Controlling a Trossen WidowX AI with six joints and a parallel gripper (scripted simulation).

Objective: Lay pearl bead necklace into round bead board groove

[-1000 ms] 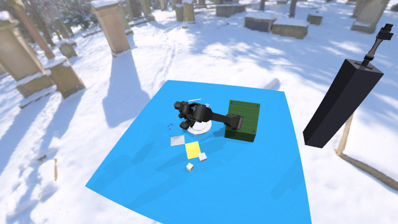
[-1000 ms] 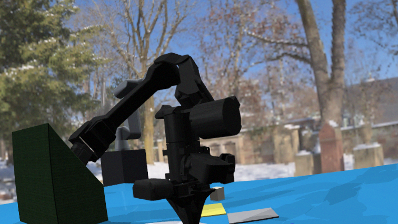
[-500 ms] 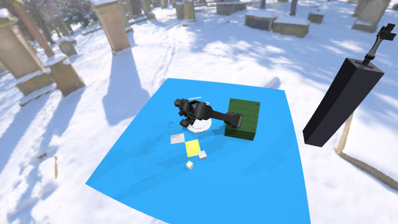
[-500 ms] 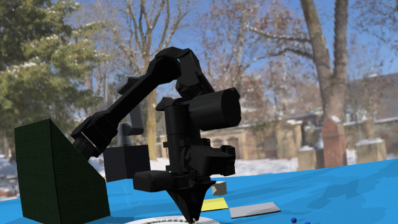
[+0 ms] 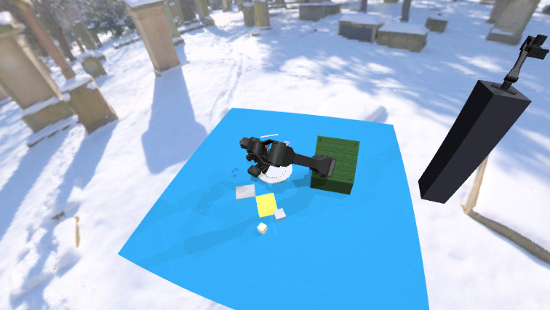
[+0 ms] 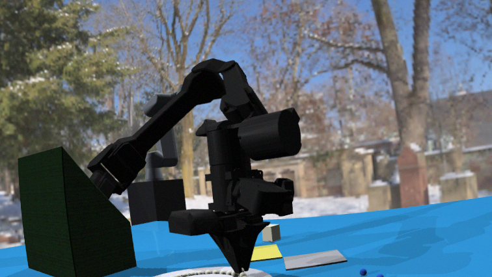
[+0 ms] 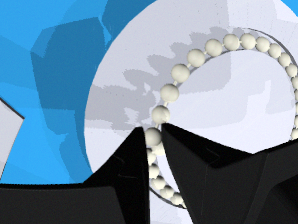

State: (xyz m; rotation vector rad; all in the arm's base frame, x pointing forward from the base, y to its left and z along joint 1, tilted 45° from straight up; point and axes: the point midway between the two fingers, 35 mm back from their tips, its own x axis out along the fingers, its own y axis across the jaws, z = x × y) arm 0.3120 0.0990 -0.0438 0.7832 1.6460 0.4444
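Now: gripper tip 50 mm to the left of the round white bead board, 30 mm past it and 10 mm above it. From my gripper tip the other things lie so: yellow tile 170 mm to the left, 80 mm behind, 20 mm below; then red object 160 mm to the right, 70 mm ahead, 10 mm below; then grey tile 140 mm to the left, 60 mm ahead, 20 mm below.
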